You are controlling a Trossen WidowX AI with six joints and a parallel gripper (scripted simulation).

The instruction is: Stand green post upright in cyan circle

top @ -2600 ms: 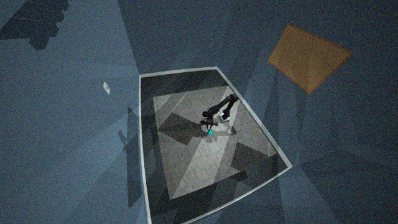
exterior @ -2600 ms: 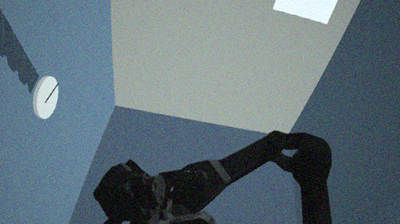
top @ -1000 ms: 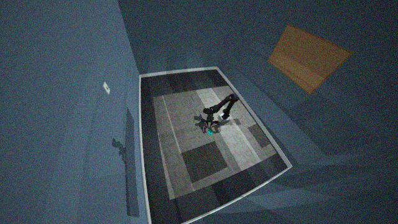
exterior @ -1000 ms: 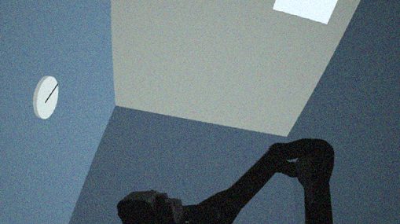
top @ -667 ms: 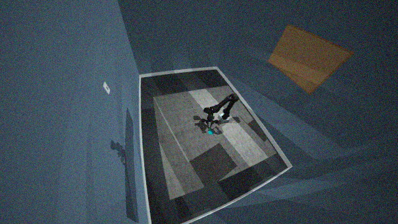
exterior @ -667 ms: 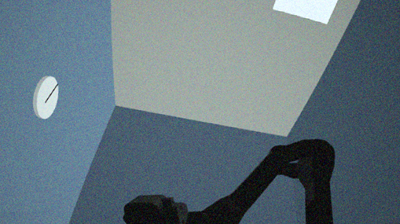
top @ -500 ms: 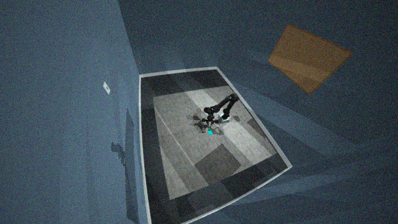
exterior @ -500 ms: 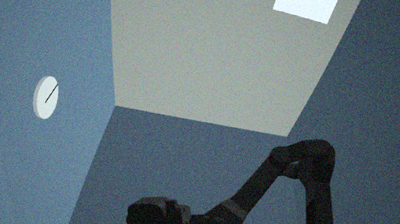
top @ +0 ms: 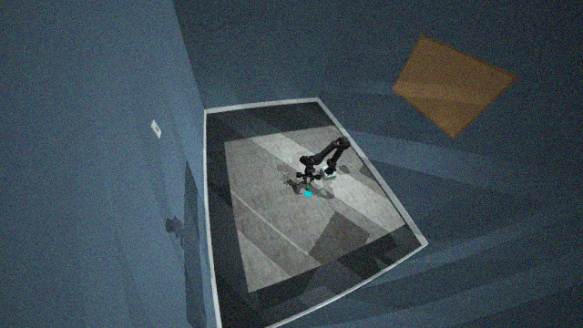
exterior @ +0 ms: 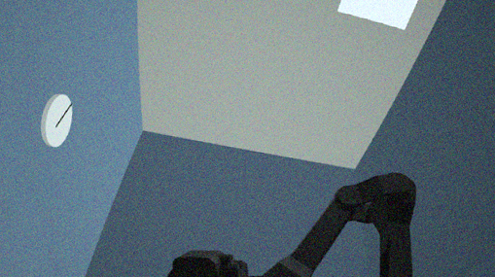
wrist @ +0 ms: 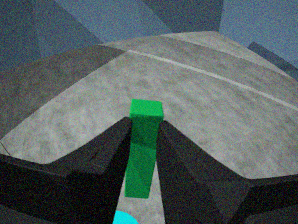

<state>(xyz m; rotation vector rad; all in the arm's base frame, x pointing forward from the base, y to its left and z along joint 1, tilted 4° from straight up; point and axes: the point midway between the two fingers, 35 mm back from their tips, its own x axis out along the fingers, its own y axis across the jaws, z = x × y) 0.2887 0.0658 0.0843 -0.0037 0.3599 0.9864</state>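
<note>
Now: the cyan circle 15 cm below my gripper tip and 4 cm behind it. From my gripper tip the other things lie so: green post: 2 cm below.
</note>
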